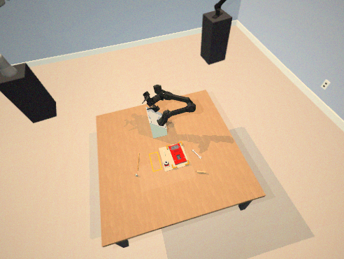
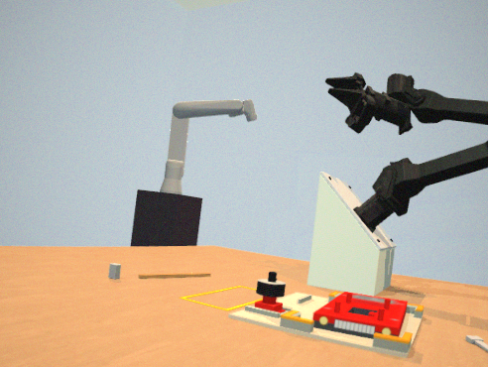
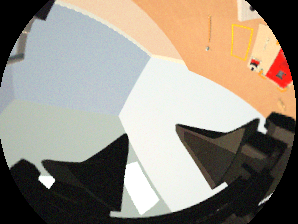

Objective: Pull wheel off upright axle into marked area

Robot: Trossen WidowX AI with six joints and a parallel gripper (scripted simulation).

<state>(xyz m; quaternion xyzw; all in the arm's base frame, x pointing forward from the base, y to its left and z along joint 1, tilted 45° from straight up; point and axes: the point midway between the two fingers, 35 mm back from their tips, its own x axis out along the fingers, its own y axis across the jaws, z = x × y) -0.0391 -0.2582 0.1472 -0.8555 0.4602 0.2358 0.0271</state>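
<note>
Right now my gripper tip is 41 cm above the black wheel, 34 cm short of it and 3 cm to the right of it. Also, from my gripper tip: thin wooden stick (45 cm below, 21 cm ahead, 20 cm to the right); then pale plate (44 cm below, 29 cm ahead, 13 cm to the left).
</note>
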